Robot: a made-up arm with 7 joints. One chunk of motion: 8 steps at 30 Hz.
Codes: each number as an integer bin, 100 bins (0 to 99) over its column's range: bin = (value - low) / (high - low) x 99, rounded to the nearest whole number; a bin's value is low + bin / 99 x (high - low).
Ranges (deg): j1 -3.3..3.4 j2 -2..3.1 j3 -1..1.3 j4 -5.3..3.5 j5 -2.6..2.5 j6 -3.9..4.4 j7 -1.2..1
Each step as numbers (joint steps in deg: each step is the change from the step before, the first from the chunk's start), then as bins.
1 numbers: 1.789 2.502 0.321 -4.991 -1.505 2.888 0.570
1 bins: 75 87 57 3 21 81 80
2 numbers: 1.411 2.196 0.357 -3.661 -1.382 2.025 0.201
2 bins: 70 81 58 18 24 71 63
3 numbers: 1.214 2.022 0.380 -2.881 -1.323 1.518 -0.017
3 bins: 67 78 59 27 25 65 53
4 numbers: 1.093 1.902 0.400 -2.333 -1.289 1.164 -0.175
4 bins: 65 76 60 33 25 60 46
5 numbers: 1.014 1.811 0.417 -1.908 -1.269 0.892 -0.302
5 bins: 64 74 61 38 26 57 40
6 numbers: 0.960 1.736 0.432 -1.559 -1.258 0.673 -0.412
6 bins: 63 73 62 42 26 55 35
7 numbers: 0.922 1.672 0.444 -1.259 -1.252 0.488 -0.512
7 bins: 62 71 62 45 26 52 31
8 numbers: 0.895 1.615 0.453 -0.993 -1.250 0.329 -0.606
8 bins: 62 70 63 48 26 50 27
